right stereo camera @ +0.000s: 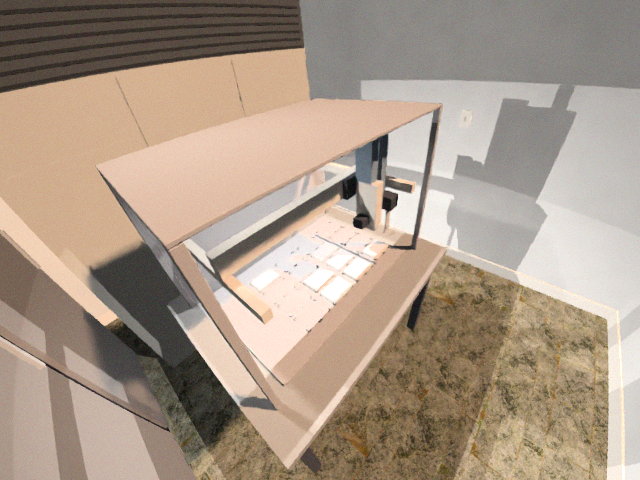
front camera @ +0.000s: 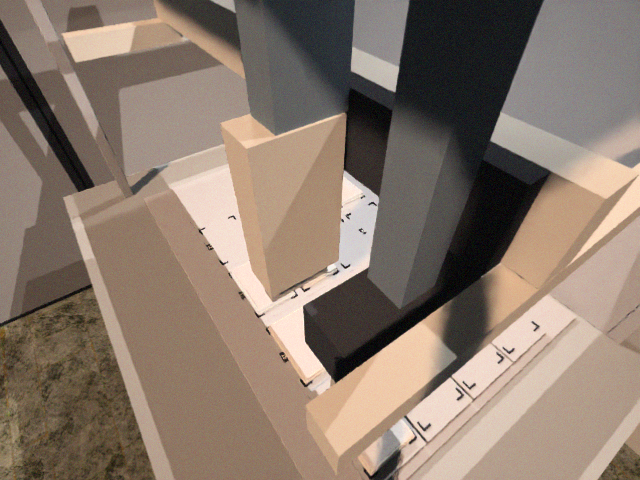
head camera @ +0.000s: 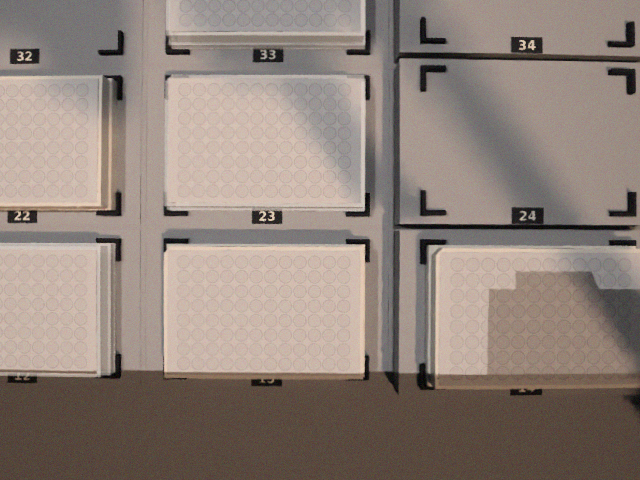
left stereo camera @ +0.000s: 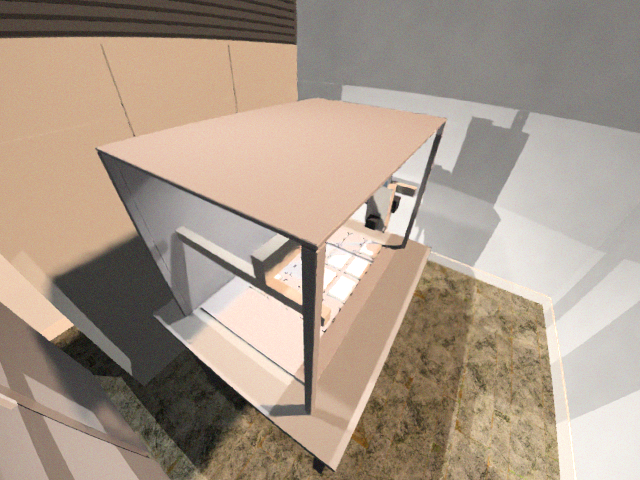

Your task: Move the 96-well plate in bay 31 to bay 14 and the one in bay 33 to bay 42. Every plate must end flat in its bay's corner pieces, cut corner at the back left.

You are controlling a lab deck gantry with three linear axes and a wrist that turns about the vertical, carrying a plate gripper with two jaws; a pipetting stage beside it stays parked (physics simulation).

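Frame: origin at the robot's base, x ahead, y right, z down, level; metres.
Seen in the pictures: robot's base, origin of the base link: (right stereo camera: pixel 309 331) (front camera: pixel 200 230) (left stereo camera: pixel 324 331).
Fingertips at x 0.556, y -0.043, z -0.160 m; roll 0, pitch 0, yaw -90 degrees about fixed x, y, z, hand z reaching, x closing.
Offsets run from my fingertips to a thing's top centre. "spot": to the spot under its first point.
A white 96-well plate {dz +0.131, dx +0.000, dy +0.000 m} (head camera: pixel 465 310) (right stereo camera: pixel 375 250) sits in bay 14, seemingly flat within the visible corner pieces, its cut corner at the back left. Another 96-well plate {spot: dz +0.146, dx -0.163, dy -0.187 m} (head camera: pixel 266 12) stands in bay 33, partly cut off by the top of the head view. Bays 31 and 42 do not show in the head view, and their numbers cannot be read in the stereo views. My gripper (right stereo camera: pixel 383 227) hangs raised near the bay 14 end in the right stereo view, open and holding no visible plate. One jaw shows; the other is hidden. Both jaws are hidden in the front view.
Plates stand in bay 12 {spot: dz +0.146, dx -0.303, dy -0.001 m} (head camera: pixel 41 310), bay 13 {spot: dz +0.146, dx -0.162, dy -0.002 m} (head camera: pixel 266 310), bay 22 {spot: dz +0.146, dx -0.304, dy -0.105 m} (head camera: pixel 41 144) and bay 23 {spot: dz +0.146, dx -0.163, dy -0.106 m} (head camera: pixel 266 142). A separate plate {dz +0.146, dx -0.492, dy -0.321 m} (right stereo camera: pixel 266 279) lies farther left on the deck. The parked pipetting stage (front camera: pixel 294 206) stands beside the gripper's grey mast (front camera: pixel 408 248).
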